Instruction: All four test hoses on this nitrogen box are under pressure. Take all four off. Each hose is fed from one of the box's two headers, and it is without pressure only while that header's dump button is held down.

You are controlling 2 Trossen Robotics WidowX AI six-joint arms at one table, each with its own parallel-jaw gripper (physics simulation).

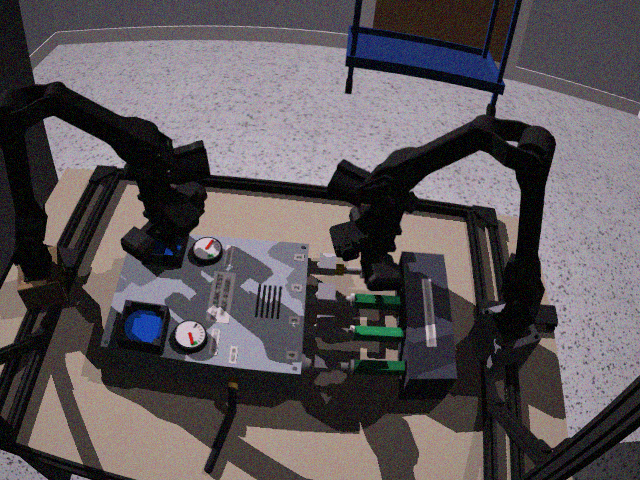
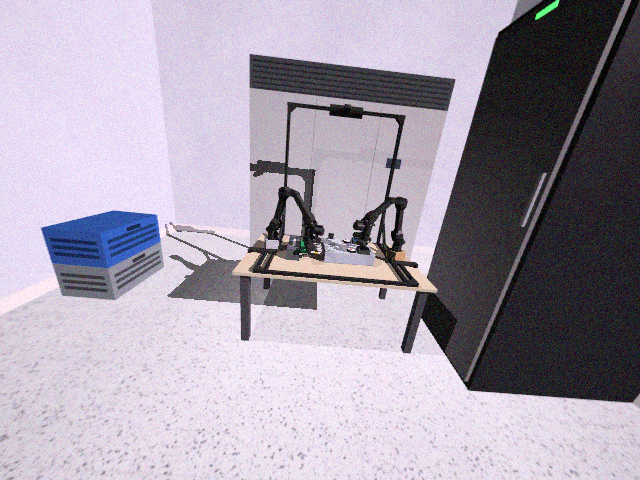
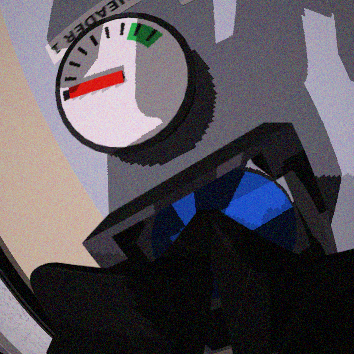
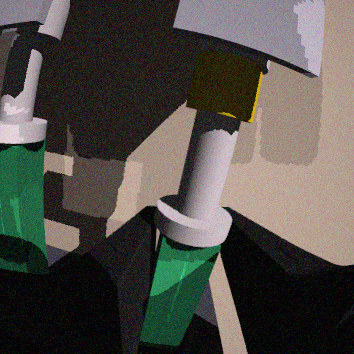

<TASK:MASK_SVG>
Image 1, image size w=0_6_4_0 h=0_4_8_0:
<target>my left gripper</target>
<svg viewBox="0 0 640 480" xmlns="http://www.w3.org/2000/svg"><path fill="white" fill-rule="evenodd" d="M205 187L194 181L177 185L175 188L172 188L170 185L166 193L154 199L143 198L139 193L137 195L138 200L143 202L145 208L142 212L143 216L149 221L141 229L134 226L121 239L123 250L139 261L144 261L154 251L155 243L152 239L154 238L160 243L164 243L170 250L175 251L177 249L178 236L181 238L187 237L199 225L199 217L205 213L204 201L207 199Z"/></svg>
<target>my right gripper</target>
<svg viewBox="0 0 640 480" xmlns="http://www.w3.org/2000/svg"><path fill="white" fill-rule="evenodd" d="M354 206L349 213L349 222L334 225L329 229L336 256L342 257L343 261L357 259L360 256L359 252L361 252L360 264L364 273L364 284L366 284L368 290L400 290L404 282L400 266L394 263L393 257L388 254L388 252L395 252L396 250L394 240L396 235L402 234L400 224L394 228L380 227L372 222L369 217L370 206L361 205L360 208Z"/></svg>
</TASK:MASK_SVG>
